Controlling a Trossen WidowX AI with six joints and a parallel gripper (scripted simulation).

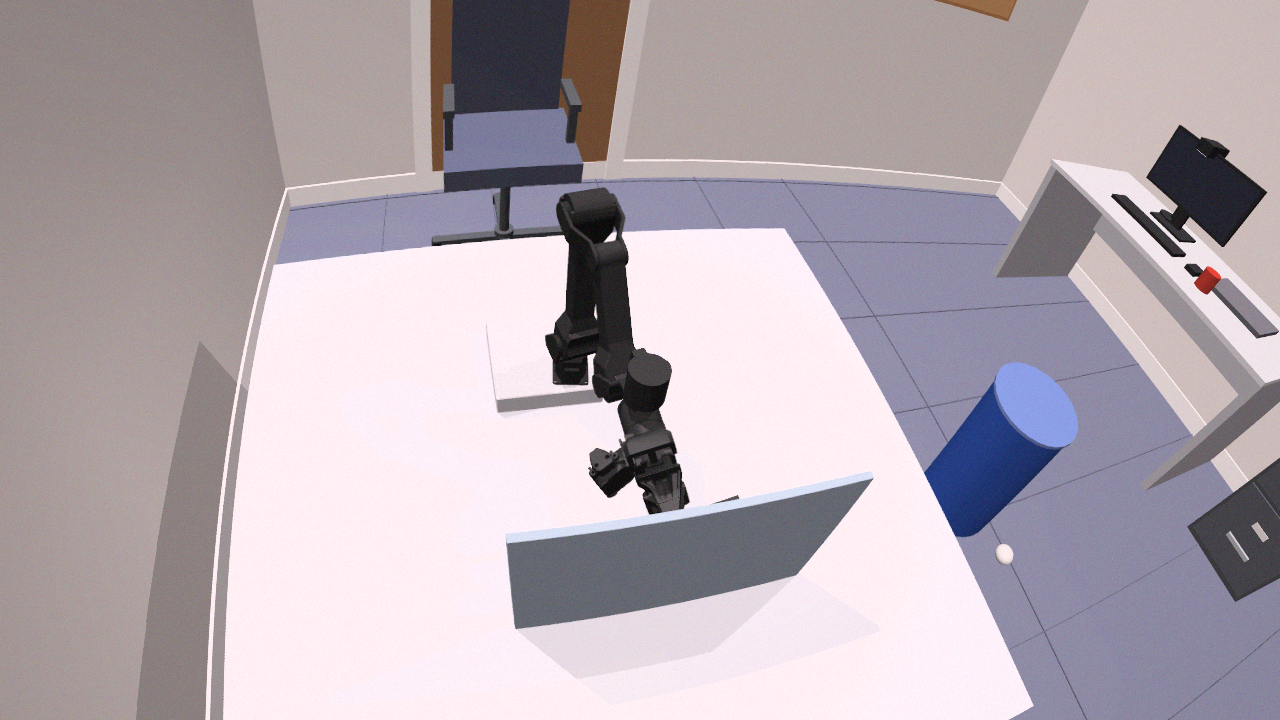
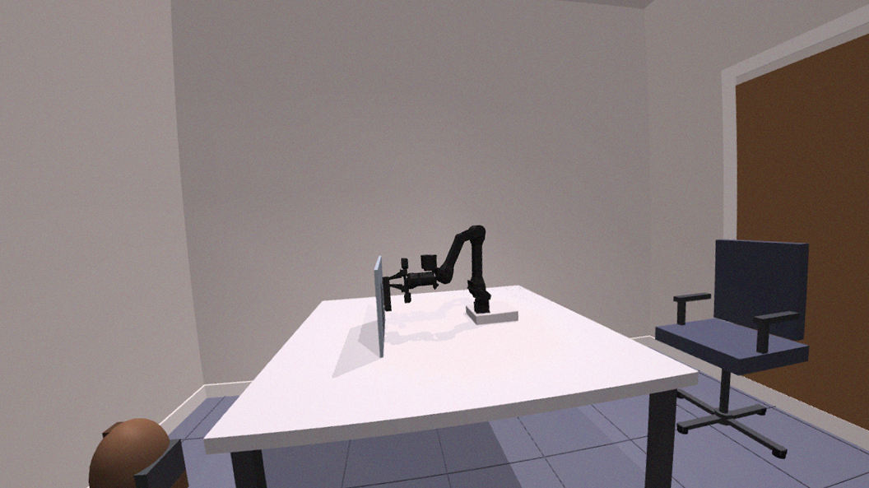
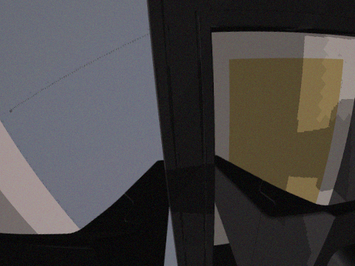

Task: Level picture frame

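The picture frame is 20 mm to the left of my gripper tip and 50 mm below it. Also, from my gripper tip: wall panel: 10 mm ahead, 20 mm to the left, 60 mm below.
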